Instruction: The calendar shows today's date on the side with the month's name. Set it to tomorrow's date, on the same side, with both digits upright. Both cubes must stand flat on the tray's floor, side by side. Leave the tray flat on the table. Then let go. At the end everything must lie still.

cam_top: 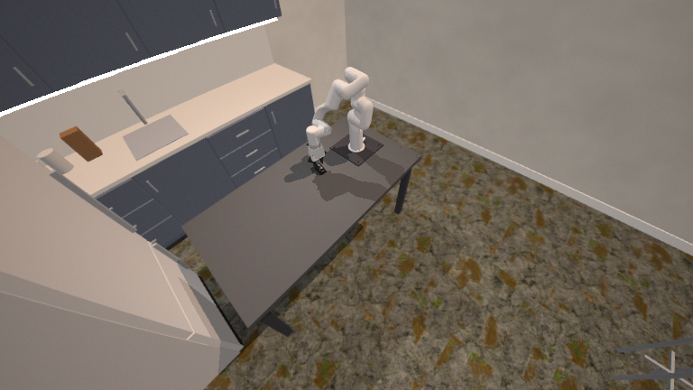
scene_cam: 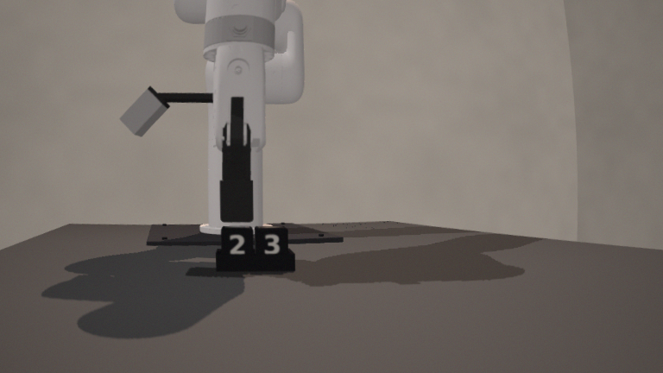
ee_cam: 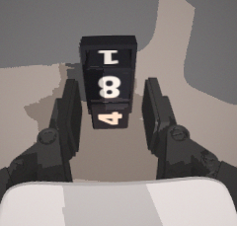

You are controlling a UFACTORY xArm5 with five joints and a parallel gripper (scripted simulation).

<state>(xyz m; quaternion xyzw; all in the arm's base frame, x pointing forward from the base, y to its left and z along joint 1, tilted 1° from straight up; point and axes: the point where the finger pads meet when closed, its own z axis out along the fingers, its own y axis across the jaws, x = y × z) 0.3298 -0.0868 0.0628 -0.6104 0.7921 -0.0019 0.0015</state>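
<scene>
The black calendar tray lies 6 cm below my hand and 2 cm to the left of it.
</scene>
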